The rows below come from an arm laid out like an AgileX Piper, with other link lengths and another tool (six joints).
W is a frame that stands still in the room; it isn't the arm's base.
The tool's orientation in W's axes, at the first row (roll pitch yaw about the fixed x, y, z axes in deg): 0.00, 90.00, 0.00
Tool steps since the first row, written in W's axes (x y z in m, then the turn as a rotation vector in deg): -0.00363, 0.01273, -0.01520, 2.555, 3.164, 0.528; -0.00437, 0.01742, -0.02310, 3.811, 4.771, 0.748; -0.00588, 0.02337, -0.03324, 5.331, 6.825, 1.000; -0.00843, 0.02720, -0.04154, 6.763, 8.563, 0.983; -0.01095, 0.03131, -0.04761, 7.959, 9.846, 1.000; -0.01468, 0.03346, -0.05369, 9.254, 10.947, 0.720; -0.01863, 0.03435, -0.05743, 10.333, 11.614, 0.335; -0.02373, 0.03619, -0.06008, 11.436, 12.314, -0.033; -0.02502, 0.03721, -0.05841, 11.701, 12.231, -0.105; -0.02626, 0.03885, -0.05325, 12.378, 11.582, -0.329; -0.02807, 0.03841, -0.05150, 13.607, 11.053, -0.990
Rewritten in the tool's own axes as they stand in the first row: 0.01520, 0.01273, -0.00363, -0.528, 3.164, 2.555; 0.02310, 0.01742, -0.00437, -0.748, 4.771, 3.811; 0.03324, 0.02337, -0.00588, -1.000, 6.825, 5.331; 0.04154, 0.02720, -0.00843, -0.983, 8.563, 6.763; 0.04761, 0.03131, -0.01095, -1.000, 9.846, 7.959; 0.05369, 0.03346, -0.01468, -0.720, 10.947, 9.254; 0.05743, 0.03435, -0.01863, -0.335, 11.614, 10.333; 0.06008, 0.03619, -0.02373, 0.033, 12.314, 11.436; 0.05841, 0.03721, -0.02502, 0.105, 12.231, 11.701; 0.05325, 0.03885, -0.02626, 0.329, 11.582, 12.378; 0.05150, 0.03841, -0.02807, 0.990, 11.053, 13.607
